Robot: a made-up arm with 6 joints. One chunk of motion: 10 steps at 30 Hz.
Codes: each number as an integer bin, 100 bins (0 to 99) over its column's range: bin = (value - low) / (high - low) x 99, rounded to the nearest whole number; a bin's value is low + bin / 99 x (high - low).
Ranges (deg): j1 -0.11..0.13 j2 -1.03..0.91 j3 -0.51..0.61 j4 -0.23..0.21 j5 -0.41..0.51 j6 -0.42..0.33
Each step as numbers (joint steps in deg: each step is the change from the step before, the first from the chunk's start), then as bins.
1 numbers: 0.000 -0.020 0.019 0.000 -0.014 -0.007
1 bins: 45 52 47 52 43 55
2 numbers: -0.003 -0.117 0.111 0.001 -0.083 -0.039
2 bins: 44 47 55 52 35 50
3 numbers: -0.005 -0.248 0.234 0.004 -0.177 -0.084
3 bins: 43 40 66 53 25 44
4 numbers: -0.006 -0.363 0.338 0.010 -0.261 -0.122
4 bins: 43 34 75 54 16 39
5 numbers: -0.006 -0.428 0.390 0.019 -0.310 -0.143
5 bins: 43 31 80 56 11 37
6 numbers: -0.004 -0.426 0.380 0.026 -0.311 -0.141
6 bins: 44 31 79 58 11 37
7 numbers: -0.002 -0.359 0.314 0.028 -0.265 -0.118
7 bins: 45 34 73 58 16 40
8 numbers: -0.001 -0.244 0.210 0.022 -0.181 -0.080
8 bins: 45 40 64 57 25 45
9 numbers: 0.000 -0.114 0.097 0.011 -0.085 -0.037
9 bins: 45 47 54 54 35 51
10 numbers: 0.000 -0.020 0.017 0.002 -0.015 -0.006
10 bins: 45 52 47 52 43 55
